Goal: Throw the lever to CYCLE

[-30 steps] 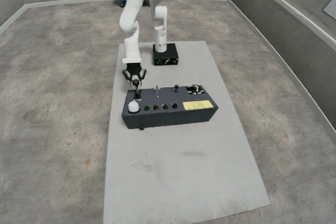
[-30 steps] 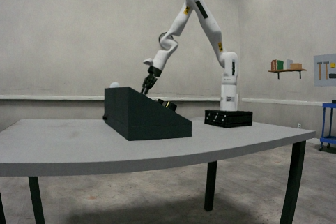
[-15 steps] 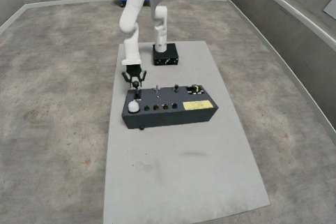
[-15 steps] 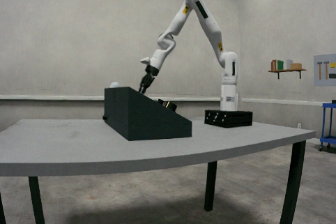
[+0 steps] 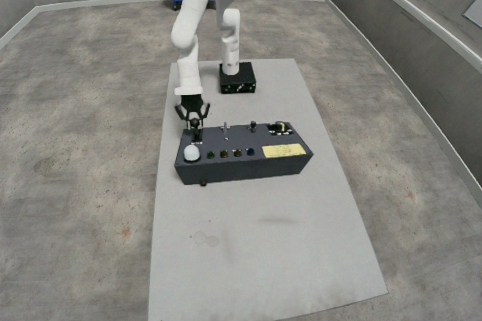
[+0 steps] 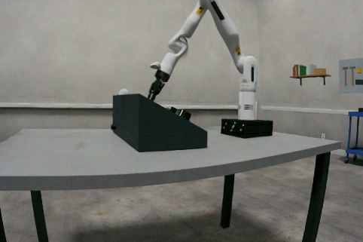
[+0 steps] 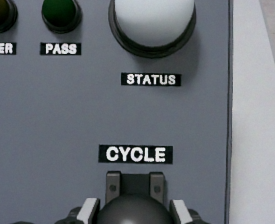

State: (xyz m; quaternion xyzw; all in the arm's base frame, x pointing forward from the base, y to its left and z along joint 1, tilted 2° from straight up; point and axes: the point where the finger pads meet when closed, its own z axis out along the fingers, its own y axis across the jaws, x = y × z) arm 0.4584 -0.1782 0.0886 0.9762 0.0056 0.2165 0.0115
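Right now my hand is 4 cm above the lever. Also, from my hand: mode knob (1 cm behind, 24 cm to the left, 7 cm below); then check toggle (1 cm behind, 12 cm to the left, 6 cm below); then rotary dial (36 cm to the left, 7 cm below).
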